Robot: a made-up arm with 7 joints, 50 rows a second.
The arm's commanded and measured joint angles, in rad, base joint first. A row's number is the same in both.
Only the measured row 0 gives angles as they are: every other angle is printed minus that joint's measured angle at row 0.
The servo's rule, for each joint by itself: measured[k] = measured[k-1] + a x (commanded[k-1-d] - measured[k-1]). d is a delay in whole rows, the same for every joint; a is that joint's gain. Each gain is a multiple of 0.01, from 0.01 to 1. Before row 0 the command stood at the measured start. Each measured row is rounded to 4 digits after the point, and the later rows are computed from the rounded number. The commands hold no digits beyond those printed.
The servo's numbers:
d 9
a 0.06 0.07 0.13 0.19 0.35 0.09 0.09
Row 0, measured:
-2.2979 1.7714 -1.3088 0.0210 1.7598 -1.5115 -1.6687
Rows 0 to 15, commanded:
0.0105 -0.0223 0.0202 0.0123 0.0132 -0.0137 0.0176
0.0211 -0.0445 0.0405 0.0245 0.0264 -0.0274 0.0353
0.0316 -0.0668 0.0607 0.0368 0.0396 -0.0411 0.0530
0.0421 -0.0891 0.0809 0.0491 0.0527 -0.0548 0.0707
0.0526 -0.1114 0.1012 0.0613 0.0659 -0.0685 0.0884
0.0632 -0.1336 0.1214 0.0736 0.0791 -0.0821 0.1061
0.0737 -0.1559 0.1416 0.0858 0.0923 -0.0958 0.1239
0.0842 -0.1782 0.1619 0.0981 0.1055 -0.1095 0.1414
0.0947 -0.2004 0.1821 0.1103 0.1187 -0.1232 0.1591
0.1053 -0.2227 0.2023 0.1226 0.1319 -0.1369 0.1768
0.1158 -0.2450 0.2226 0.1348 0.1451 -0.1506 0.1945
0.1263 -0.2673 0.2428 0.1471 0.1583 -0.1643 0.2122
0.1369 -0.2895 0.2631 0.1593 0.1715 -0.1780 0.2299
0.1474 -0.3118 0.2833 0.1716 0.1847 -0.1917 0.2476
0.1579 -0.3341 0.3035 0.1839 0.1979 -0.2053 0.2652
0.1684 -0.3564 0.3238 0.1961 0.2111 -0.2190 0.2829
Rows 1 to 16, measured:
0.0000 0.0000 0.0000 0.0000 0.0000 0.0000 0.0000
0.0000 0.0000 0.0000 0.0000 0.0000 0.0000 0.0000
0.0000 0.0000 0.0000 0.0000 0.0000 0.0000 0.0000
0.0000 0.0000 0.0000 0.0000 0.0000 0.0000 0.0000
0.0000 0.0000 0.0000 0.0000 0.0000 0.0000 0.0000
0.0000 0.0000 0.0000 0.0000 0.0000 0.0000 0.0000
0.0000 0.0000 0.0000 0.0000 0.0000 0.0000 0.0000
0.0000 0.0000 0.0000 0.0000 0.0000 0.0000 0.0000
0.0000 0.0000 0.0000 0.0000 0.0000 0.0000 0.0000
0.0006 -0.0016 0.0026 0.0023 0.0046 -0.0012 0.0016
0.0018 -0.0046 0.0075 0.0065 0.0122 -0.0036 0.0046
0.0036 -0.0090 0.0144 0.0123 0.0218 -0.0070 0.0090
0.0059 -0.0146 0.0230 0.0193 0.0326 -0.0113 0.0146
0.0087 -0.0214 0.0332 0.0273 0.0443 -0.0164 0.0212
0.0120 -0.0293 0.0447 0.0361 0.0565 -0.0223 0.0288
0.0157 -0.0382 0.0573 0.0455 0.0690 -0.0289 0.0374

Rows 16 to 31, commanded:
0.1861 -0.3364 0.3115 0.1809 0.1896 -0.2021 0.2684
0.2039 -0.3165 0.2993 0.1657 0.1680 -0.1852 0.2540
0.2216 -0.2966 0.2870 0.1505 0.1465 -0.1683 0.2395
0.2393 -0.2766 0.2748 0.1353 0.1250 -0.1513 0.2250
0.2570 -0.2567 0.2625 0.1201 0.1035 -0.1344 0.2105
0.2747 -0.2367 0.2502 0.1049 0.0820 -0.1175 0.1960
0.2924 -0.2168 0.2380 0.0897 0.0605 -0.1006 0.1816
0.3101 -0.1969 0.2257 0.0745 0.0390 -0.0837 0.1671
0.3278 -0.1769 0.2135 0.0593 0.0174 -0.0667 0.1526
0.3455 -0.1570 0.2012 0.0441 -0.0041 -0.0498 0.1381
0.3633 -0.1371 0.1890 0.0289 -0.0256 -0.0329 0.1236
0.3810 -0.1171 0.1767 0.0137 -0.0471 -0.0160 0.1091
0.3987 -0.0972 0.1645 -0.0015 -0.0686 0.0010 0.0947
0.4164 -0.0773 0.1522 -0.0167 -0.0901 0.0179 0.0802
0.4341 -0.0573 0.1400 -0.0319 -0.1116 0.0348 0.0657
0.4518 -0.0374 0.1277 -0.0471 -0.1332 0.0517 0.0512
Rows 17 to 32, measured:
0.0198 -0.0480 0.0709 0.0555 0.0818 -0.0362 0.0468
0.0243 -0.0587 0.0854 0.0659 0.0947 -0.0440 0.0569
0.0292 -0.0702 0.1006 0.0767 0.1077 -0.0524 0.0677
0.0344 -0.0824 0.1165 0.0877 0.1208 -0.0612 0.0791
0.0399 -0.0953 0.1329 0.0990 0.1339 -0.0705 0.0911
0.0457 -0.1089 0.1498 0.1105 0.1471 -0.0802 0.1036
0.0518 -0.1231 0.1672 0.1221 0.1603 -0.0902 0.1166
0.0582 -0.1379 0.1849 0.1338 0.1735 -0.1006 0.1300
0.0648 -0.1532 0.2030 0.1456 0.1867 -0.1113 0.1438
0.0721 -0.1660 0.2171 0.1523 0.1877 -0.1195 0.1550
0.0800 -0.1765 0.2278 0.1548 0.1808 -0.1254 0.1639
0.0885 -0.1849 0.2355 0.1540 0.1688 -0.1293 0.1707
0.0975 -0.1913 0.2406 0.1504 0.1535 -0.1313 0.1756
0.1071 -0.1959 0.2434 0.1446 0.1360 -0.1316 0.1787
0.1172 -0.1988 0.2443 0.1371 0.1171 -0.1303 0.1803
0.1277 -0.2001 0.2435 0.1281 0.0973 -0.1276 0.1804

